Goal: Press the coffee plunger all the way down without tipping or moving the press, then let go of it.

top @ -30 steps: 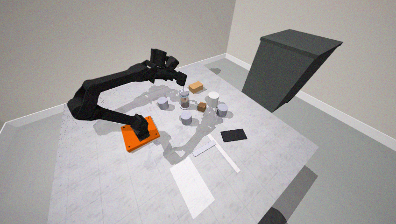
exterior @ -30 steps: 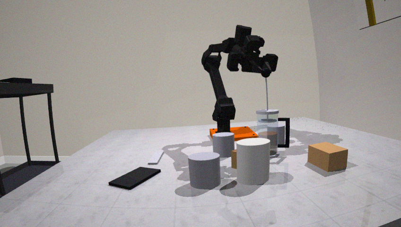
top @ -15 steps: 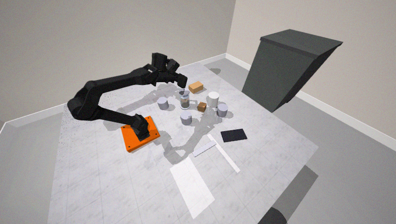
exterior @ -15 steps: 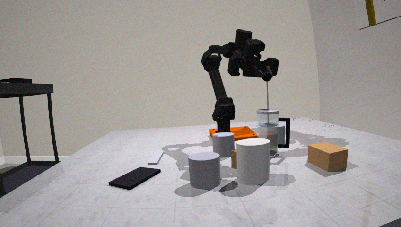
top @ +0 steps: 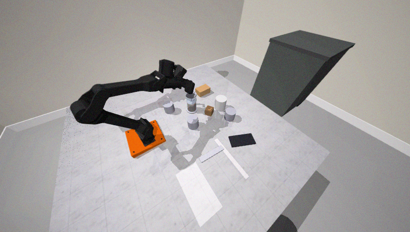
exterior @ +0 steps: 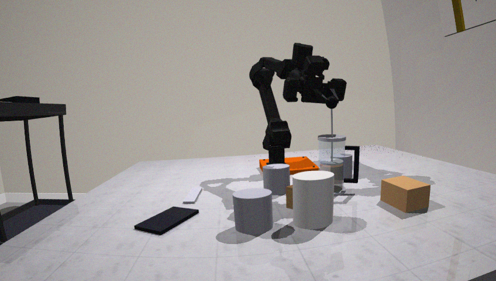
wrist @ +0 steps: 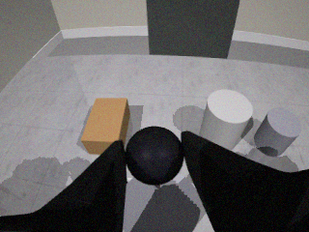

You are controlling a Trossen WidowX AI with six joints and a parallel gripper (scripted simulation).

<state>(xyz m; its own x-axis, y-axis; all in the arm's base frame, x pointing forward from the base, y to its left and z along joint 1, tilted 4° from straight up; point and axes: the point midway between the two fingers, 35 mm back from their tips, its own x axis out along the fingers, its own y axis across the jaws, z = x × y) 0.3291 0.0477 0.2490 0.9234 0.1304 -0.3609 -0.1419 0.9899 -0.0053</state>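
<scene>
Now: the coffee press 10 mm to the left of my gripper tip and 120 mm below it. The rest, counted from my gripper tip: white cylinder: 160 mm ahead, 120 mm to the right, 180 mm below; tan box: 180 mm ahead, 100 mm to the left, 210 mm below; brown box: 60 mm ahead, 110 mm to the right, 210 mm below.
</scene>
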